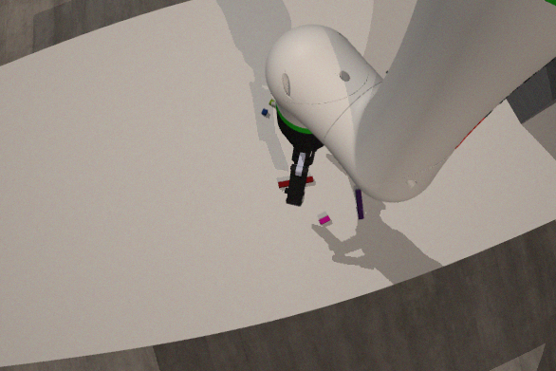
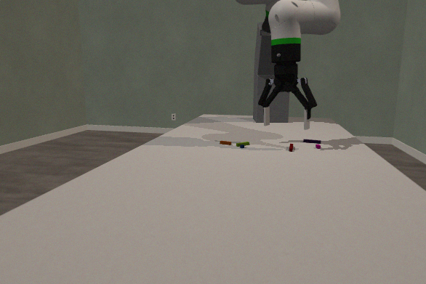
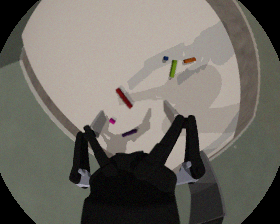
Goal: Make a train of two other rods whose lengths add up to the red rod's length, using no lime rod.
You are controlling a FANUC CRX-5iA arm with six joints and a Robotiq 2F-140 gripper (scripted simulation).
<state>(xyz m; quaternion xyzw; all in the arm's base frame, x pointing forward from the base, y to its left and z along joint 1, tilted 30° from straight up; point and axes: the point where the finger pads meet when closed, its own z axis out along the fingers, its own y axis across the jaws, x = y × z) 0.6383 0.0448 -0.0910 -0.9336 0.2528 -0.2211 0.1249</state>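
Right now my hand is 14 cm to the left of the blue rod, 7 cm above it and 4 cm short of it. The rest, counted from my hand: purple rod: 10 cm to the left, 9 cm behind, 7 cm below; then magenta rod: 11 cm to the left, 7 cm below, 1 cm behind; then red rod: 7 cm below, 2 cm to the left, 2 cm ahead.
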